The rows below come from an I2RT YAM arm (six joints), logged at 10 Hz.
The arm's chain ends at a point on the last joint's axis. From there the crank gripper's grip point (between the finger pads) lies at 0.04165 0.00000 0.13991 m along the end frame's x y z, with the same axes.
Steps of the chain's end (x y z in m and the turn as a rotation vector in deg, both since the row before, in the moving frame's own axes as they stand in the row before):
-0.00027, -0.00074, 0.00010, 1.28, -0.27, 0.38
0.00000, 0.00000, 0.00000, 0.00, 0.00, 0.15
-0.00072, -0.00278, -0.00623, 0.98, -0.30, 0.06
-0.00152, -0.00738, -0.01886, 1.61, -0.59, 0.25
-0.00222, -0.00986, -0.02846, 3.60, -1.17, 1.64
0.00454, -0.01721, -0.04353, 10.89, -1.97, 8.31
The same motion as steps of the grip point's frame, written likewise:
-0.00092, -0.00359, 0.00026, 1.28, -0.27, 0.38
0.00000, 0.00011, 0.00000, 0.00, 0.00, 0.15
-0.00145, -0.00513, -0.00603, 0.98, -0.30, 0.06
-0.00295, -0.01114, -0.01849, 1.61, -0.59, 0.25
-0.00497, -0.01752, -0.02788, 3.60, -1.17, 1.64
0.00123, -0.03804, -0.04414, 10.89, -1.97, 8.31

